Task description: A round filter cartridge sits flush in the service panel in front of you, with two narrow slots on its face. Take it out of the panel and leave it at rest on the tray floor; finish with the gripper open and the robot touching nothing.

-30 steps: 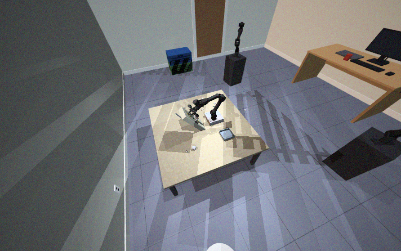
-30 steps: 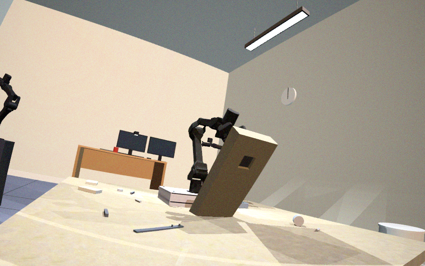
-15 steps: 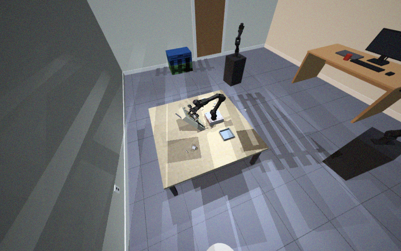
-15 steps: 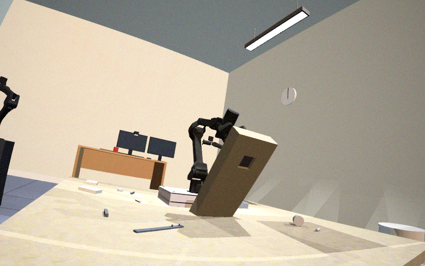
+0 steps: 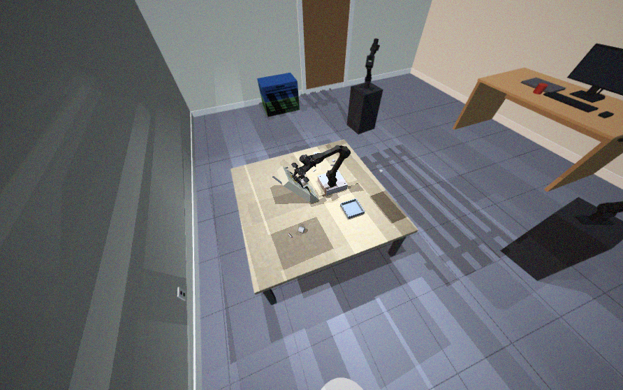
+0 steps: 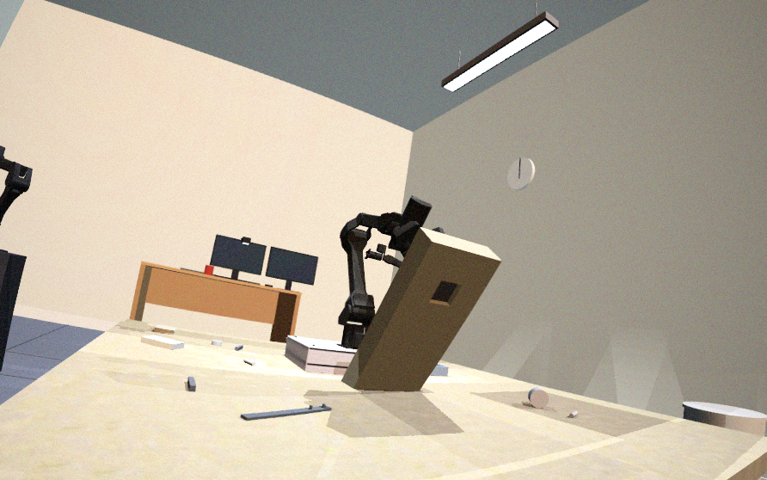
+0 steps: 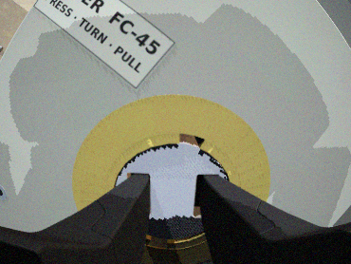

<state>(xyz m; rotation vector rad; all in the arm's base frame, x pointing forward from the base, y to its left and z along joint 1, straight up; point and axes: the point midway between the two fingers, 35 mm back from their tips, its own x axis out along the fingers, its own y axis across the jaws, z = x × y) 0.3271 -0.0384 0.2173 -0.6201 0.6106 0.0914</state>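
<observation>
Now: gripper tip 10 mm short of the round filter cartridge and 10 mm above it. Also, from my gripper tip: service panel (40 mm behind, 80 mm below); blue-floored tray (380 mm behind, 330 mm to the left, 260 mm below).
</observation>
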